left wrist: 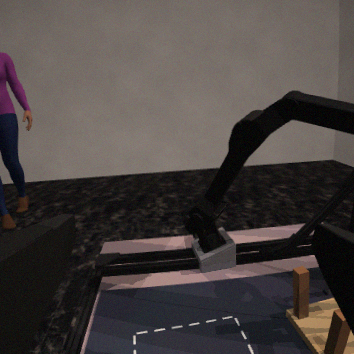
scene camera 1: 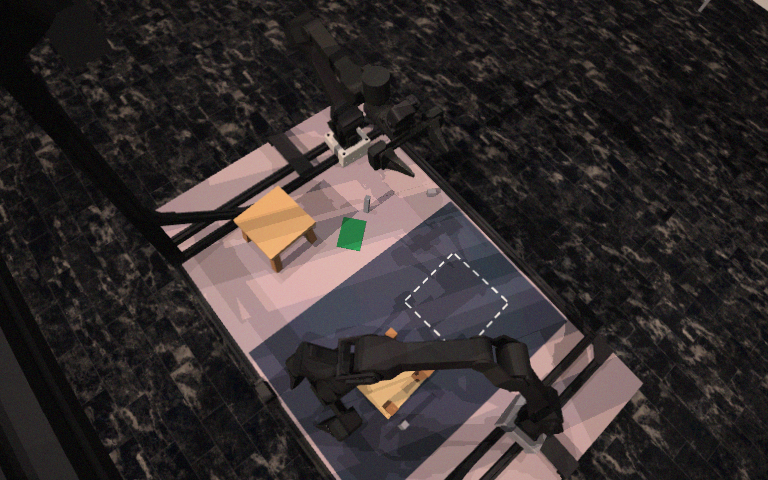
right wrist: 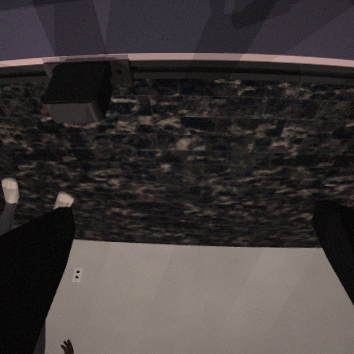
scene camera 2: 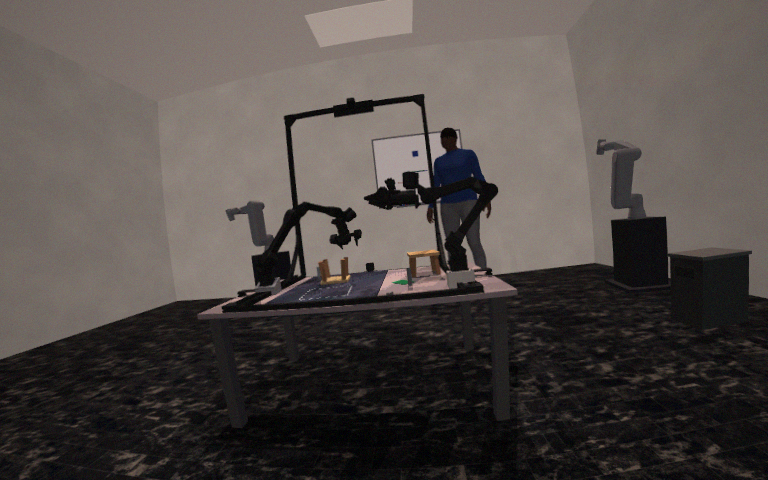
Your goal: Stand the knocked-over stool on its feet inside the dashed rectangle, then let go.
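Pixels of known places: left gripper, between the fingertips: point(left wrist: 197, 231) point(scene camera 1: 431, 164) point(scene camera 2: 366, 200); right gripper, between the fingertips: point(scene camera 1: 305, 407) point(right wrist: 196, 215) point(scene camera 2: 349, 247); left arm's base, origin of its link: point(scene camera 1: 347, 137) point(scene camera 2: 459, 270); right arm's base, origin of its link: point(left wrist: 211, 241) point(scene camera 1: 529, 422) point(scene camera 2: 267, 282).
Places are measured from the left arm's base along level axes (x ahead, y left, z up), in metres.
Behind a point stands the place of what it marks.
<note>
The knocked-over stool point(scene camera 1: 391, 397) @[x 0.661, y -0.335, z -0.039 m] point(scene camera 2: 335, 279) @[x 0.606, y -0.273, z -0.039 m] point(left wrist: 317, 317) @[x 0.644, y -0.283, z -0.039 m] lies upside down on the dark mat, seat down and legs up. In scene camera 1 the right arm hides part of it. The dashed rectangle point(scene camera 1: 507, 303) point(left wrist: 235, 317) is beside it, apart from the stool. My right gripper point(scene camera 1: 307, 404) @[x 0.572, y -0.509, z 0.107 m] point(scene camera 2: 348, 246) @[x 0.572, y -0.509, z 0.107 m] is open and empty, high above the mat; the stool does not show in the right wrist view. My left gripper point(scene camera 1: 429, 162) @[x 0.350, y -0.035, z 0.323 m] point(scene camera 2: 367, 198) @[x 0.350, y -0.035, z 0.323 m] is open and empty, raised high above the table near its own base, far from the stool.
A second orange stool point(scene camera 1: 274, 217) @[x 0.135, y -0.323, z 0.055 m] point(scene camera 2: 423, 254) @[x 0.139, y -0.254, z 0.051 m] stands upright on the pink table part. Near it are a green rectangle point(scene camera 1: 351, 233) @[x 0.244, y -0.156, z -0.056 m] point(scene camera 2: 400, 281) @[x 0.257, y -0.171, z -0.056 m] and an upright grey block point(scene camera 1: 367, 204) @[x 0.214, y -0.082, z -0.008 m] point(scene camera 2: 409, 277) @[x 0.207, y -0.072, z -0.023 m]. A small grey cube point(scene camera 1: 403, 424) @[x 0.725, y -0.357, z 0.026 m] lies near the upside-down stool. Black rails run along the table edges.
</note>
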